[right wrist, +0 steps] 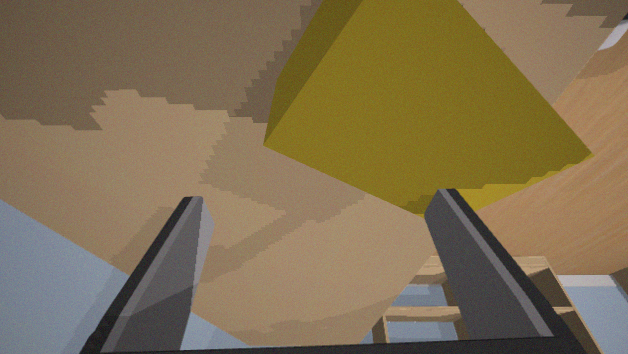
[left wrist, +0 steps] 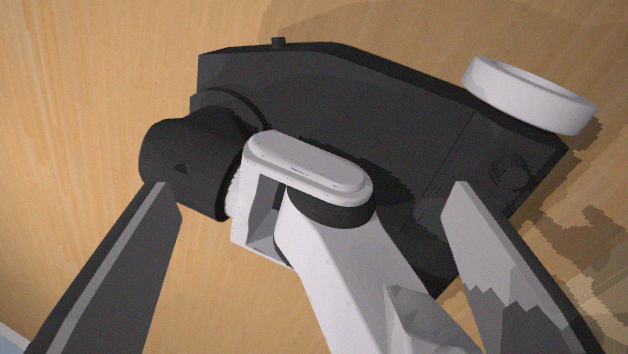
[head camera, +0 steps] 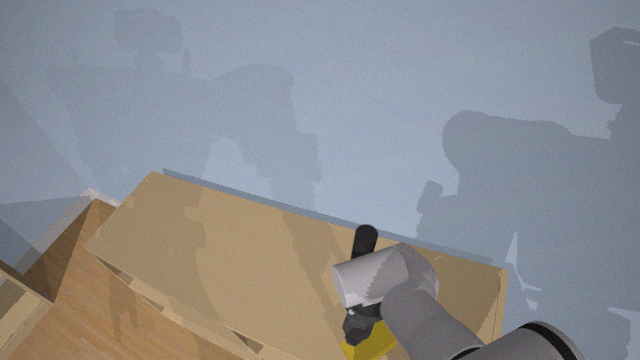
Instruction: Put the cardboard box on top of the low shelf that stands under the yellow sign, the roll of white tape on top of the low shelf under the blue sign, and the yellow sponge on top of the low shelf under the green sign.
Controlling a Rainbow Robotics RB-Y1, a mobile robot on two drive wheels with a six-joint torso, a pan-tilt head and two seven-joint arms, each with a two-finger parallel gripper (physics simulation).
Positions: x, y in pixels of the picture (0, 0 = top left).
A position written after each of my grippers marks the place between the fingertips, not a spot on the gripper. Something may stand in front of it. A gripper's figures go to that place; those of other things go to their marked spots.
Labels:
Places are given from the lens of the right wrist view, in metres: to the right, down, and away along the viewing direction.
my right gripper [right wrist: 318, 205]: 0.00, 0.01, 0.11
yellow sponge [right wrist: 399, 106]: 0.03, -0.02, 0.07

